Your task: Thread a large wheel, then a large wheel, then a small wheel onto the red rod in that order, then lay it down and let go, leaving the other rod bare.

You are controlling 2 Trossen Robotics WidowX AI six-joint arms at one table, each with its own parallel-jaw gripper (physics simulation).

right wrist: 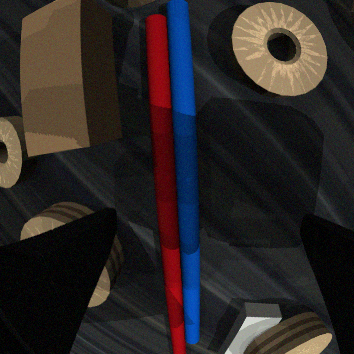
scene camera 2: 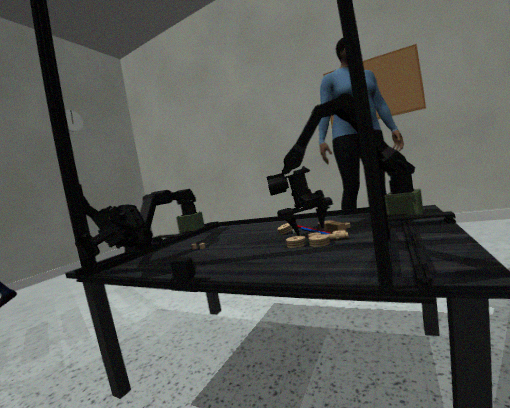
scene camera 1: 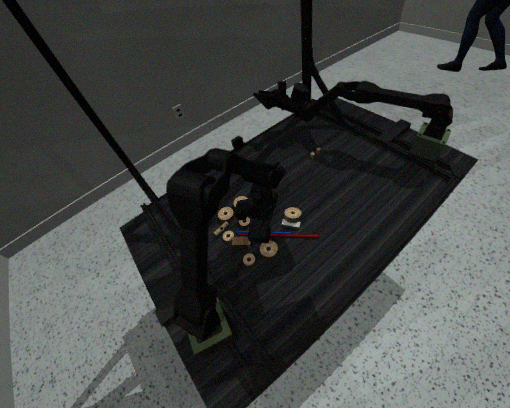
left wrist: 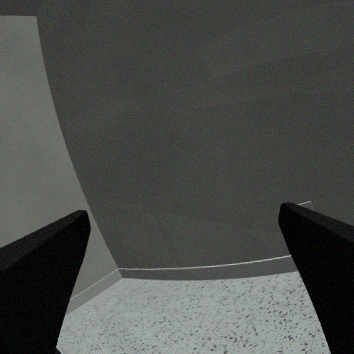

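Where they show: left gripper, fingertip midpoint: (scene camera 2: 93, 228) (scene camera 1: 256, 92) (left wrist: 185, 217); right gripper, fingertip midpoint: (right wrist: 213, 222) (scene camera 2: 311, 232); left arm's base at its link origin: (scene camera 2: 189, 214) (scene camera 1: 434, 132); right arm's base at its link origin: (scene camera 2: 402, 192) (scene camera 1: 206, 324).
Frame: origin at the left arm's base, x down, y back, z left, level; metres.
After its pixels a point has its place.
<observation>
The red rod (scene camera 1: 307, 235) @(x 0.092, y -0.577, z -0.190 m) (right wrist: 162, 150) @(x 0.092, y -0.670, z -0.336 m) and the blue rod (scene camera 1: 280, 233) @(x 0.094, y -0.619, z -0.266 m) (right wrist: 185, 150) @(x 0.092, y -0.662, z -0.341 m) lie side by side, no wheel on their visible lengths. My right gripper (scene camera 2: 310, 231) @(x 0.098, y -0.636, z -0.318 m) (right wrist: 213, 222) @(x 0.098, y -0.636, z -0.318 m) is open and empty, its fingers straddling both rods from above. A large wheel (scene camera 1: 274, 250) @(x 0.082, y -0.683, z -0.242 m) lies below the rods in scene camera 1; another large wheel (scene camera 1: 286, 214) @(x 0.070, y -0.559, z -0.283 m) leans on a white holder (scene camera 1: 291, 224) @(x 0.090, y -0.573, z -0.254 m) (right wrist: 250, 327) @(x 0.090, y -0.580, z -0.276 m). A third large wheel (scene camera 1: 220, 215) @(x 0.080, y -0.685, z -0.479 m) lies upper left. Small wheels (scene camera 1: 224, 237) @(x 0.088, y -0.739, z -0.410 m) (scene camera 1: 245, 260) @(x 0.088, y -0.760, z -0.298 m) lie near the rods' left end. My left gripper (left wrist: 185, 217) @(x -0.059, y -0.150, z -0.721 m) is open and empty, away from the parts.
A wooden block (scene camera 1: 241, 241) @(x 0.072, y -0.721, z -0.343 m) (right wrist: 52, 85) @(x 0.071, y -0.714, z -0.342 m) lies beside the rods' left end in scene camera 1. A small wooden piece with a hole (scene camera 1: 221, 229) @(x 0.083, y -0.726, z -0.440 m) lies farther left. Two tiny wooden pieces (scene camera 1: 315, 152) @(x 0.099, y -0.216, z -0.368 m) lie toward the left arm. Black frame posts stand at the table's edge.
</observation>
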